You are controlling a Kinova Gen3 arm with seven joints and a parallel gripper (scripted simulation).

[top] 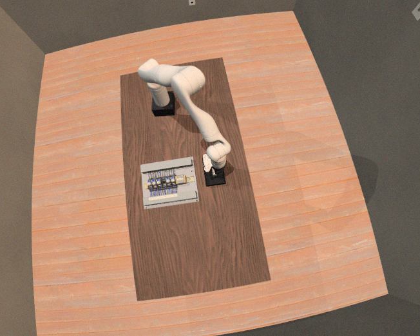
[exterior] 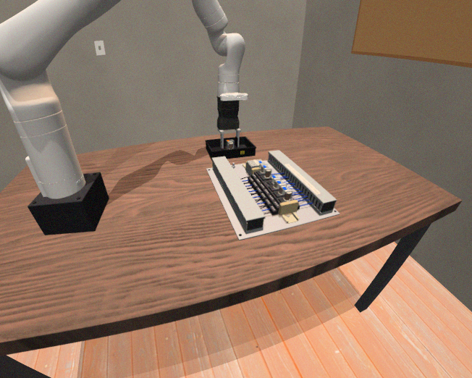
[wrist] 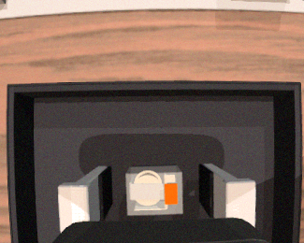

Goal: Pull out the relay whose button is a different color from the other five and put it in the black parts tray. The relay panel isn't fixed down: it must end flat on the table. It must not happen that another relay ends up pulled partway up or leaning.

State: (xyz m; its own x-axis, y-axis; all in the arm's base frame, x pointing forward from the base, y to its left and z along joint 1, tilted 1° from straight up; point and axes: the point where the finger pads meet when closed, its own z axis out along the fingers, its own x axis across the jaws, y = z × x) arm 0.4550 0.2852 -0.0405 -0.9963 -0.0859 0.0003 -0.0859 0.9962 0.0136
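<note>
Now: hand 1 cm above the grey relay. Also, from my hand: relay panel 5 cm ahead, 27 cm to the right, 1 cm below; then black parts tray 2 cm below.
</note>
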